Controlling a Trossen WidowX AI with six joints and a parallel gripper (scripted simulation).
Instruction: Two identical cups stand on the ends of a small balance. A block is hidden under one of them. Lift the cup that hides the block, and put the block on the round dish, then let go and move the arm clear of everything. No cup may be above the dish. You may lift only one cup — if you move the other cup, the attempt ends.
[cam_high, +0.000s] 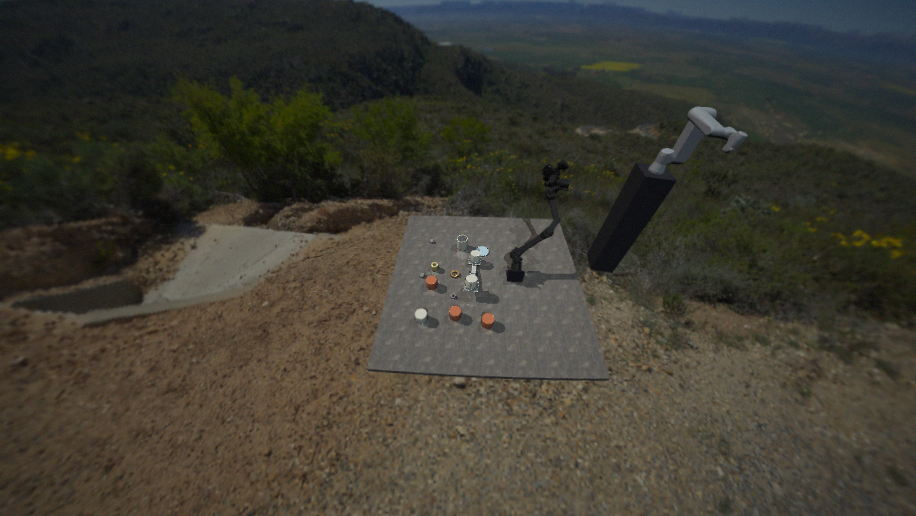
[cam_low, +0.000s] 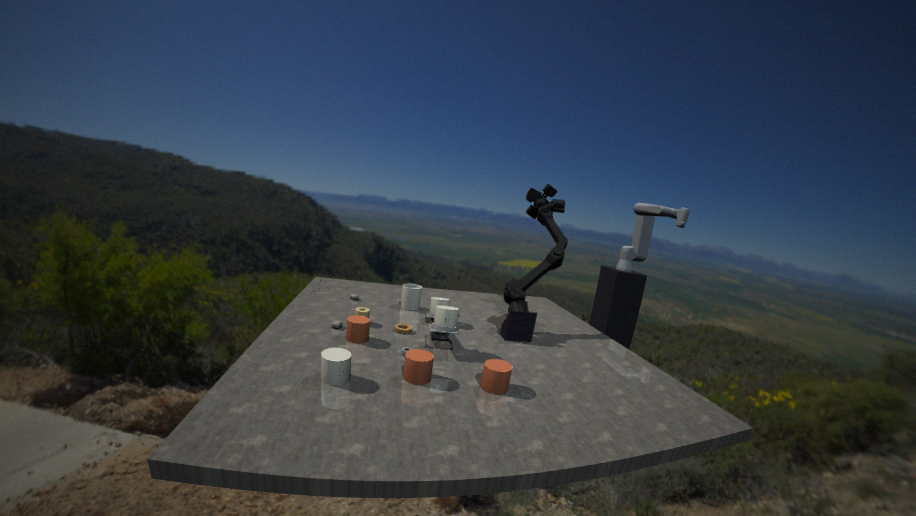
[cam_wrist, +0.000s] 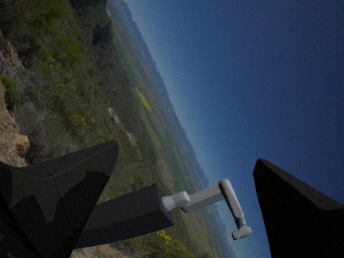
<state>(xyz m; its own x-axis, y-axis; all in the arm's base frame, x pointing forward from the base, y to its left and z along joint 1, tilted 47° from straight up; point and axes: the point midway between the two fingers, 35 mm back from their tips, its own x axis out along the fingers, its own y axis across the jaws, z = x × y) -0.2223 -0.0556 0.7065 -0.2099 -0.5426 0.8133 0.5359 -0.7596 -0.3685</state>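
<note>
My gripper tip is 51 cm above the teal block, 50 cm to the right of it and 47 cm short of it. The rest, counted from my gripper tip: grey balance 63 cm to the left, 51 cm below, 46 cm ahead; round dish 55 cm below, 43 cm ahead, 38 cm to the left.
</note>
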